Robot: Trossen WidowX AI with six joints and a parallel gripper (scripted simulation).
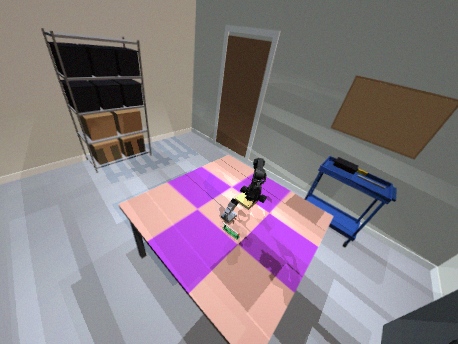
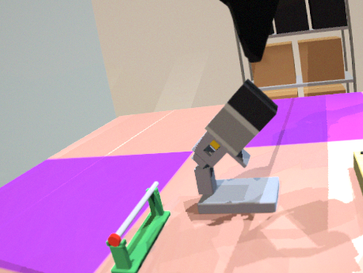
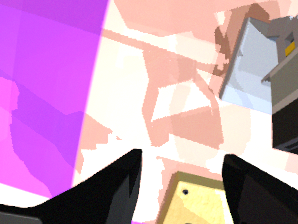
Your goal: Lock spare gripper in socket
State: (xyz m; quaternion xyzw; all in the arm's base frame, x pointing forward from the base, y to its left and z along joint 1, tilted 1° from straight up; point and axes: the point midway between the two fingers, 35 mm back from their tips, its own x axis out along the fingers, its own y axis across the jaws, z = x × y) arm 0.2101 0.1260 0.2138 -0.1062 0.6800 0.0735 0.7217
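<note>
My gripper tip is 17 cm short of the green cradle and 19 cm above it. Round my gripper tip: spare gripper (6 cm ahead, 11 cm to the right, 9 cm below); mount (8 cm ahead, 11 cm to the right, 15 cm below).
</note>
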